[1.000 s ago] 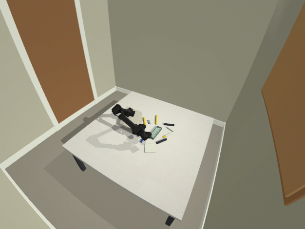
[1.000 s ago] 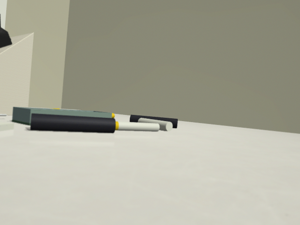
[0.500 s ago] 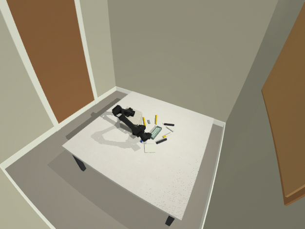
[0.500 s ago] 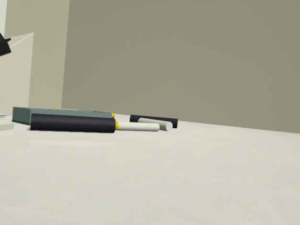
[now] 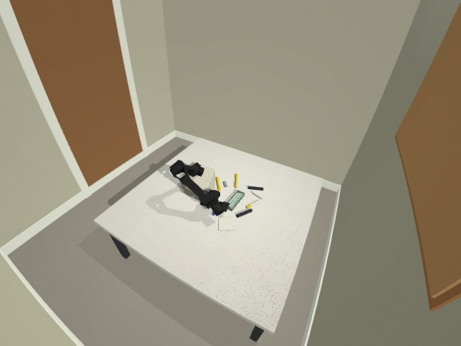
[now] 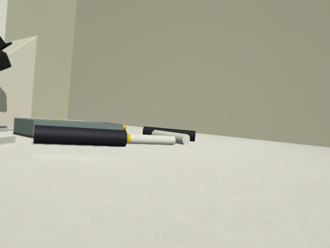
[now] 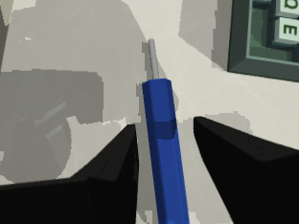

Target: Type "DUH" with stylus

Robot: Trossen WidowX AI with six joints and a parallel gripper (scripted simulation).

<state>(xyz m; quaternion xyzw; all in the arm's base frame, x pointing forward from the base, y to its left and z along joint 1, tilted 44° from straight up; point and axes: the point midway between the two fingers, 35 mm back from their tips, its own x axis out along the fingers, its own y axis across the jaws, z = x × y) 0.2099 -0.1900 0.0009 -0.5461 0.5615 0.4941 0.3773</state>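
My gripper tip is now 20 mm to the right of the blue stylus and 20 mm above it. The rest, counted from my gripper tip: stylus tip 10 mm behind, 50 mm to the left, 20 mm below; then white notepad 120 mm ahead, 80 mm to the right, 20 mm below; then yellow marker 110 mm behind, 230 mm to the left, 10 mm below.
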